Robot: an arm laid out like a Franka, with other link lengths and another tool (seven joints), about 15 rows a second.
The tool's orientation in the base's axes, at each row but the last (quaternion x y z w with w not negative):
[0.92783 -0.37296 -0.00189 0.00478]
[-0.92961 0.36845 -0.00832 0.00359]
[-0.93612 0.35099 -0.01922 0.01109]
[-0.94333 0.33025 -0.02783 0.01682]
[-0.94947 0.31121 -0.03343 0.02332]
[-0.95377 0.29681 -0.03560 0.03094]
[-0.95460 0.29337 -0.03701 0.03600]
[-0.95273 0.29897 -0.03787 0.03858]
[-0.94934 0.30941 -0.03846 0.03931]
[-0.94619 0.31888 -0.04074 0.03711]
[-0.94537 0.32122 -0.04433 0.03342]
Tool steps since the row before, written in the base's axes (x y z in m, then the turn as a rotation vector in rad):
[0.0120 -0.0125 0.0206 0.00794 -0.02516 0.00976]
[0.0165 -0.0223 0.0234 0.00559 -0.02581 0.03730]
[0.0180 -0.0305 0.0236 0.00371 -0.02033 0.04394]
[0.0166 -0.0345 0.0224 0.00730 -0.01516 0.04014]
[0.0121 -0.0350 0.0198 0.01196 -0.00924 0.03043]
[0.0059 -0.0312 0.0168 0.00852 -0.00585 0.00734]
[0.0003 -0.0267 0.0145 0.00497 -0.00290 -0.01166]
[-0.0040 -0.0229 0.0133 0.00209 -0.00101 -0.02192]
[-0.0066 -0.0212 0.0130 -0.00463 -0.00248 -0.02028]
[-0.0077 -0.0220 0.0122 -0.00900 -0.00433 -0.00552]
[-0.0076 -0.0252 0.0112 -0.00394 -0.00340 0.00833]
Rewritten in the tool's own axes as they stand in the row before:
[0.0173 0.0009 -0.0206 0.02315 0.01276 -0.00963]
[0.0276 0.0046 -0.0231 0.02223 0.01450 -0.03721]
[0.0343 0.0103 -0.0230 0.01740 0.01137 -0.04388]
[0.0354 0.0155 -0.0218 0.01682 0.00529 -0.03979]
[0.0314 0.0198 -0.0196 0.01658 -0.00159 -0.02961]
[0.0234 0.0210 -0.0174 0.01069 -0.00059 -0.00679]
[0.0160 0.0206 -0.0157 0.00516 0.00068 0.01192]
[0.0105 0.0197 -0.0148 0.00121 0.00175 0.02194]
[0.0078 0.0197 -0.0146 -0.00325 0.00670 0.01958]
[0.0079 0.0209 -0.0139 -0.00481 0.00937 0.00439]
[0.0101 0.0235 -0.0128 -0.00052 0.00431 -0.00881]

